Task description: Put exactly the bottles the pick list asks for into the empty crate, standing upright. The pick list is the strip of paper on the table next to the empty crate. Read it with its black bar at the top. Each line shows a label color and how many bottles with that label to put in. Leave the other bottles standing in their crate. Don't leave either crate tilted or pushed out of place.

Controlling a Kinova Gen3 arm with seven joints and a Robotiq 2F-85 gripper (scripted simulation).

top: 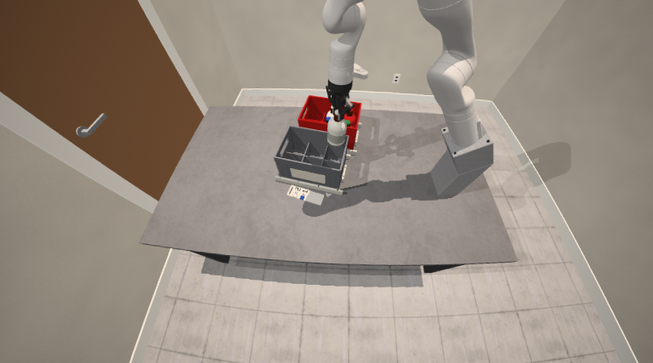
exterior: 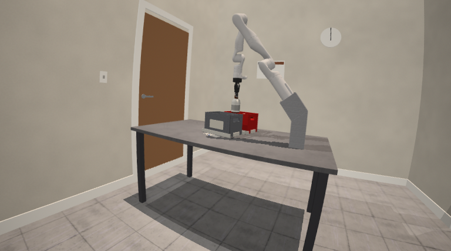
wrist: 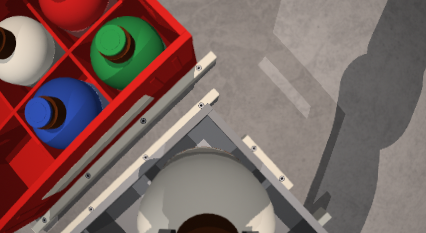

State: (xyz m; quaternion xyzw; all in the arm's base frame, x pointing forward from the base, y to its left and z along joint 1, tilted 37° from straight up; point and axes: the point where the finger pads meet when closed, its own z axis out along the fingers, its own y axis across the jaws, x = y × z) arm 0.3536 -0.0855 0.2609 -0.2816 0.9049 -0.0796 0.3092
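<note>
Right now the grey crate is 10 cm ahead of my hand, 3 cm to the left of it and 25 cm below it. The rest, counted from my hand: red crate 3 cm ahead, 20 cm to the right, 25 cm below; blue-label bottle 4 cm ahead, 15 cm to the right, 25 cm below; green-label bottle 5 cm behind, 14 cm to the right, 25 cm below.
</note>
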